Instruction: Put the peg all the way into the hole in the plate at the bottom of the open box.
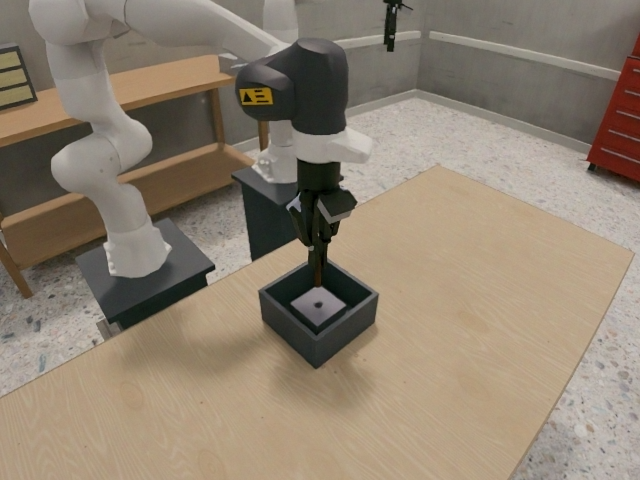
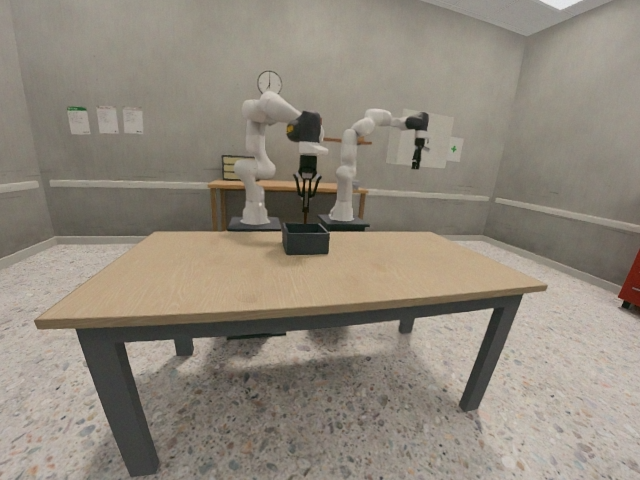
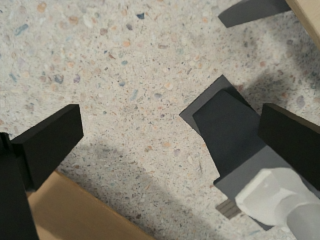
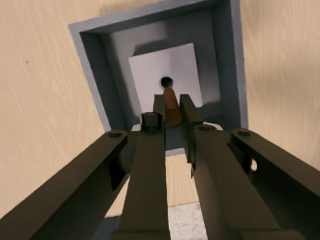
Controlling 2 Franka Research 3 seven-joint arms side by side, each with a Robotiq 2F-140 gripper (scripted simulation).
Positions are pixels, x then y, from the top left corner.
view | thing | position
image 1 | my right gripper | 317,265
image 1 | dark grey box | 274,298
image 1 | grey plate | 317,309
